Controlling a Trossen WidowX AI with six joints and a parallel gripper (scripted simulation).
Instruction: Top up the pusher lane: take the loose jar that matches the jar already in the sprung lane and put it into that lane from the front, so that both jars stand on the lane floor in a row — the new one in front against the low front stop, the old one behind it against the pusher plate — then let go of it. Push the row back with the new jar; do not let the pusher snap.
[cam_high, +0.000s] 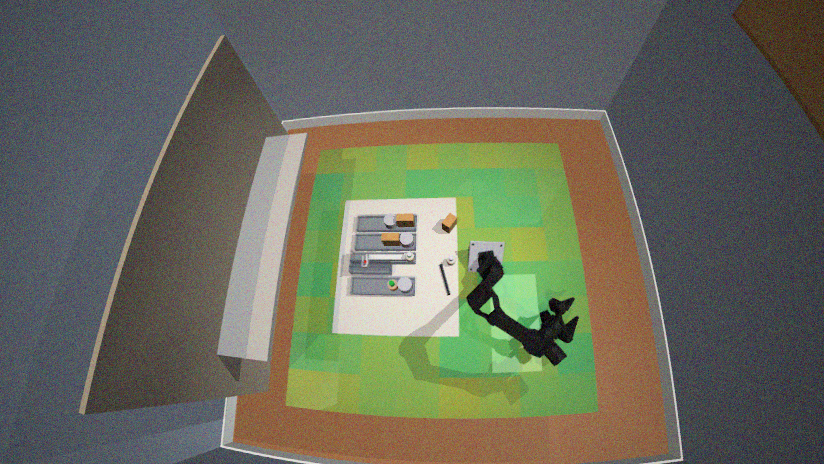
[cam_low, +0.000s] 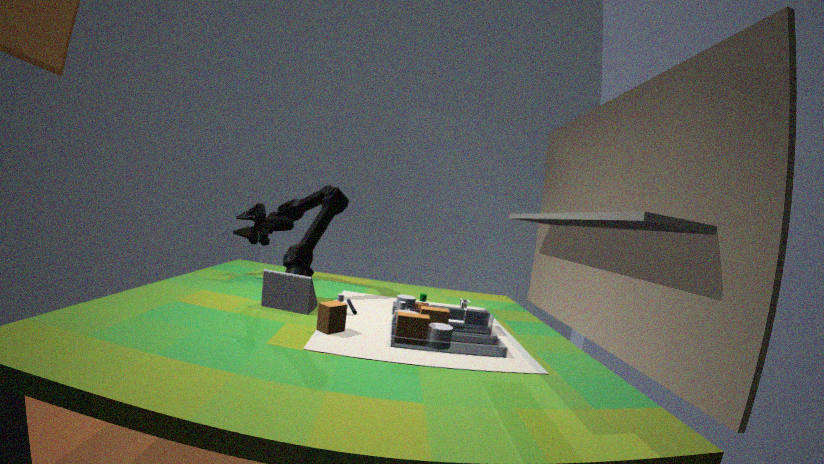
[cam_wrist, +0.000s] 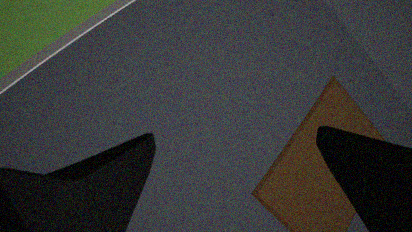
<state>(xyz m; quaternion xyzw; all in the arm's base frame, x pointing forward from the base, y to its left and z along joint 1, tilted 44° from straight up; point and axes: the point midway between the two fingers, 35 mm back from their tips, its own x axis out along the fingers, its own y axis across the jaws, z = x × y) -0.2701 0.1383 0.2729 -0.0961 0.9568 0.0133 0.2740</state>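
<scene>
Now: gripper tip 470 mm short of the black rod, 210 mm to the left of it and 190 mm above it. Round my gripper tip: white mat: 670 mm ahead, 310 mm to the right, 190 mm below; shelf: 1120 mm ahead, 360 mm to the right, 180 mm above; brown box: 420 mm ahead, 460 mm to the right, 160 mm below.
</scene>
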